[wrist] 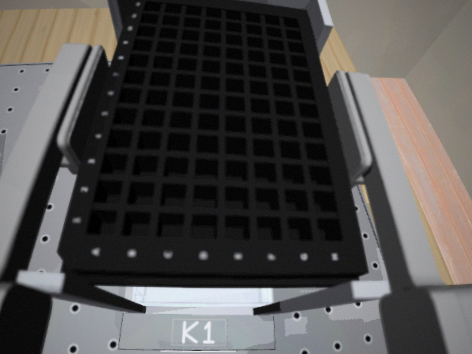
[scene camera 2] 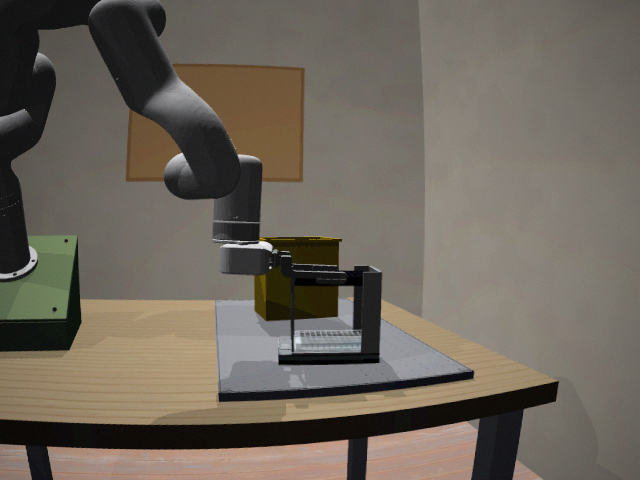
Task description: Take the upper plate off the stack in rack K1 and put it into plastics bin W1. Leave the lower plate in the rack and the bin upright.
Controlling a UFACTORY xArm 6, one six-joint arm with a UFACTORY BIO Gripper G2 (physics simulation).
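Frame: origin at the arm's base, x right, y up, z back, level; millimetres.
Seen in the pictures: hand, tool point: (wrist: 222, 116) (scene camera 2: 328, 274); arm's base, link origin: (scene camera 2: 9, 263).
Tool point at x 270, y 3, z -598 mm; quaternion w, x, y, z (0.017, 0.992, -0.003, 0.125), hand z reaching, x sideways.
Observation:
Offsets run from my tool point to a thing's top centre. Level surfaces: height alone.
The black upper plate @[dx +2, dy +2, dz -10 mm] (scene camera 2: 354, 279) (wrist: 215, 264) is level, high in rack K1 @[dx -1, dy +9, dz +0 mm] (scene camera 2: 371, 315) (wrist: 250, 332), near the tops of its tall corner posts. My gripper (scene camera 2: 330, 277) (wrist: 217, 120) is shut on this plate, with one finger along each long side. The clear lower plate @[dx +2, dy -103, dz -10 mm] (scene camera 2: 328, 341) (wrist: 200, 296) sits on the rack's base, with a wide gap below the black plate. The yellow plastics bin W1 @[dx -347, dy +43, dz -46 mm] (scene camera 2: 310, 302) stands upright behind the rack in the scene view, partly hidden by the gripper and rack; its inside does not show.
The rack and bin stand on a grey perforated board @[dy -137 mm] (scene camera 2: 248, 372) (wrist: 45, 255) on the wooden table @[dy -150 mm] (scene camera 2: 144, 361). The rack's posts rise close around the held plate. The green robot base (scene camera 2: 41, 289) is at the left, and a brown panel (scene camera 2: 258, 113) hangs on the wall.

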